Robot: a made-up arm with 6 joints.
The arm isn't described. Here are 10 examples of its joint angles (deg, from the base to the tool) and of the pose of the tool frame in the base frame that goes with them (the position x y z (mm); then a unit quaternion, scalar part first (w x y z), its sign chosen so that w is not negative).
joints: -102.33 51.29 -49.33 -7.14 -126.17 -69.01
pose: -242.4 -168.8 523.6 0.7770 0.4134 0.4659 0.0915
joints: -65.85 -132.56 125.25 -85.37 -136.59 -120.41
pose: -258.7 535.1 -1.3 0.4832 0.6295 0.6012 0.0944
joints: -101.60 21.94 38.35 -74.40 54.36 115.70
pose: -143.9 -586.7 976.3 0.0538 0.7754 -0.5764 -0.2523
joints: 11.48 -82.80 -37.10 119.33 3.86 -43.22
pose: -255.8 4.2 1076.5 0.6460 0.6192 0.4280 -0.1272
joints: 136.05 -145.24 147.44 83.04 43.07 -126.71
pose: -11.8 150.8 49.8 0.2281 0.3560 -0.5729 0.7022
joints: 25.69 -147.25 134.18 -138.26 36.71 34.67
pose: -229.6 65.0 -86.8 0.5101 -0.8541 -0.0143 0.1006
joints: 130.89 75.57 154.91 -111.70 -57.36 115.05
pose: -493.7 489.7 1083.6 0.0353 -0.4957 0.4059 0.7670
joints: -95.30 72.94 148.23 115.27 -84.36 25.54
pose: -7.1 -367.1 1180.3 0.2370 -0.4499 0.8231 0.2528
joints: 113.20 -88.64 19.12 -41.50 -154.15 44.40
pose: 307.9 -312.4 1087.3 0.5770 -0.5214 0.6158 -0.1265
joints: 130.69 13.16 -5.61 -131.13 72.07 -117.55
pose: -387.2 264.2 856.2 0.8333 -0.2898 0.2710 -0.3850
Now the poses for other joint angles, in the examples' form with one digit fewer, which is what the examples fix.
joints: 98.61 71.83 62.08 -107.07 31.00 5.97
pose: -190 784 608 0.728 -0.238 -0.642 -0.040
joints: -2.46 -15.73 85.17 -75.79 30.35 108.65
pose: 26 20 1493 0.492 0.692 0.141 0.509
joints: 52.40 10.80 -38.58 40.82 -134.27 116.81
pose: 403 287 878 0.119 0.714 0.005 0.690
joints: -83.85 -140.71 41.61 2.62 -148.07 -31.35
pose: -256 666 327 0.270 0.909 0.123 0.294
